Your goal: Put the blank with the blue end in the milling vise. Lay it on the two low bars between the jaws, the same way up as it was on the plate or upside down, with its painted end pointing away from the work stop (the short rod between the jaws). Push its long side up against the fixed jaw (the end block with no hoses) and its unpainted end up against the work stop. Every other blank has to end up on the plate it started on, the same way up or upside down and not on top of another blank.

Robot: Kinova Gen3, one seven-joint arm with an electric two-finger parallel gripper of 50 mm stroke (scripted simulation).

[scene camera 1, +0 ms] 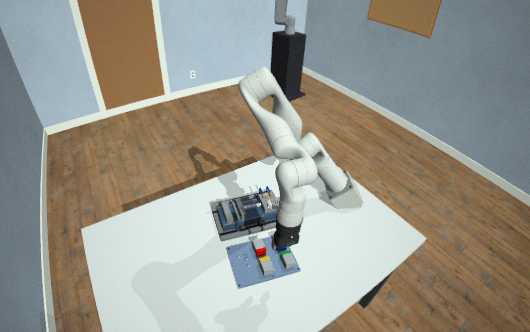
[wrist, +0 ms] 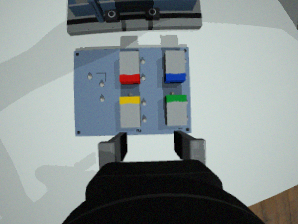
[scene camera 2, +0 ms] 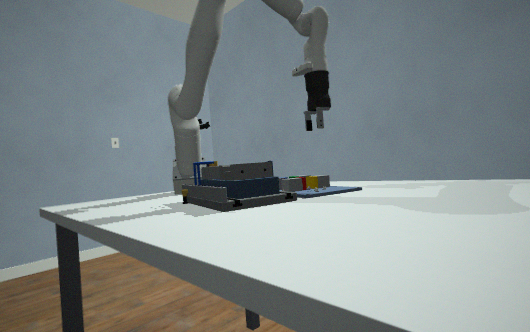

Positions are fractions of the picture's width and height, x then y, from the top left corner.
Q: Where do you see a blue plate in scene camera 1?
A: At 0.46,0.83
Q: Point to a blue plate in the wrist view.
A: At 0.31,0.52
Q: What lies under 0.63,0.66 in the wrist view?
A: The gripper.
